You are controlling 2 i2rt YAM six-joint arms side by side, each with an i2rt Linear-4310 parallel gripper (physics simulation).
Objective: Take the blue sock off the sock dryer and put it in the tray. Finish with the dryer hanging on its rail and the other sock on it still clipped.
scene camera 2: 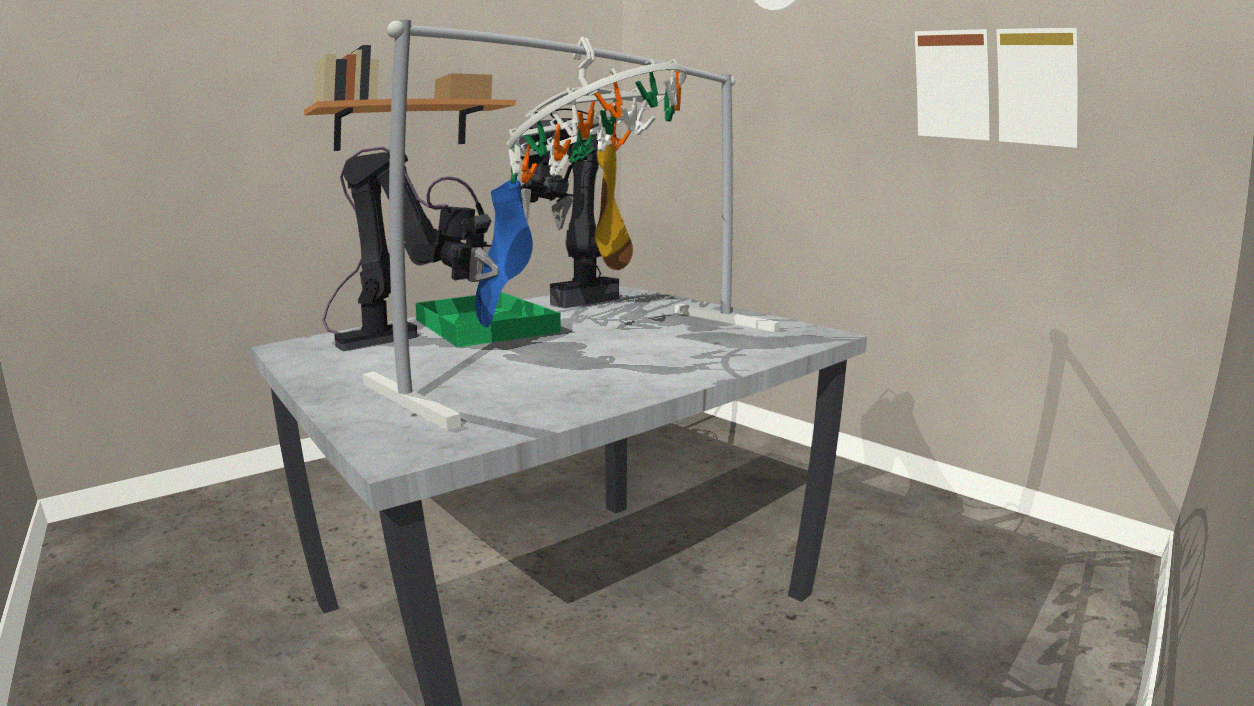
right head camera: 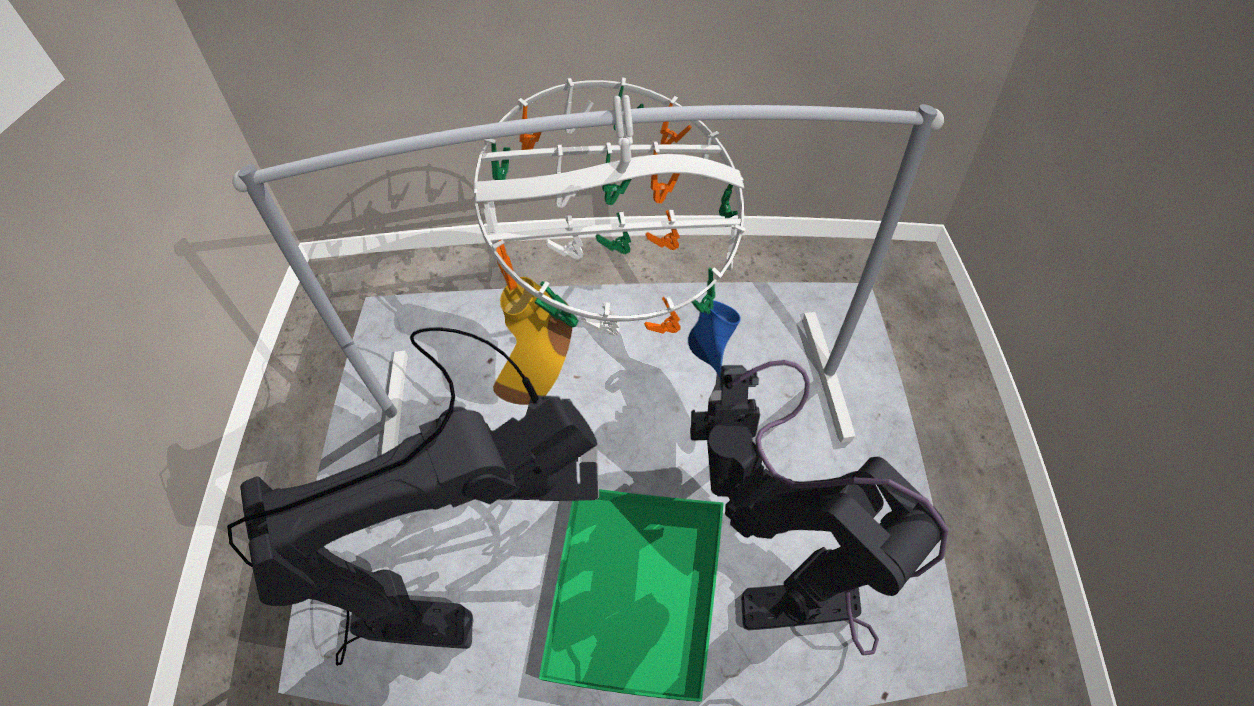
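The blue sock (right head camera: pixel 712 331) (scene camera 2: pixel 511 232) hangs from the dryer's near right edge in the head view, its top at a green clip (right head camera: pixel 705 296). My right gripper (right head camera: pixel 724 377) (scene camera 2: pixel 487 265) is shut on the blue sock, pinching its lower part into a narrow fold. My left gripper (scene camera 2: pixel 544 208) is open and empty, above the table, apart from both socks; its fingertips are hidden in the head view. The yellow sock (right head camera: pixel 537 361) (scene camera 2: pixel 611 219) hangs clipped at the other side. The dryer (right head camera: pixel 526 190) hangs by its hook on the rail (right head camera: pixel 772 113) (scene camera 2: pixel 491 38). The green tray (right head camera: pixel 711 596) (scene camera 2: pixel 526 329) lies between the arm bases.
Grey posts (right head camera: pixel 880 236) (scene camera 2: pixel 399 210) carry the rail and stand on white feet (right head camera: pixel 827 377) (scene camera 2: pixel 412 399) at both sides of the table (scene camera 2: pixel 614 385). Several orange, green and white clips hang around the dryer, above and beyond the grippers in the head view.
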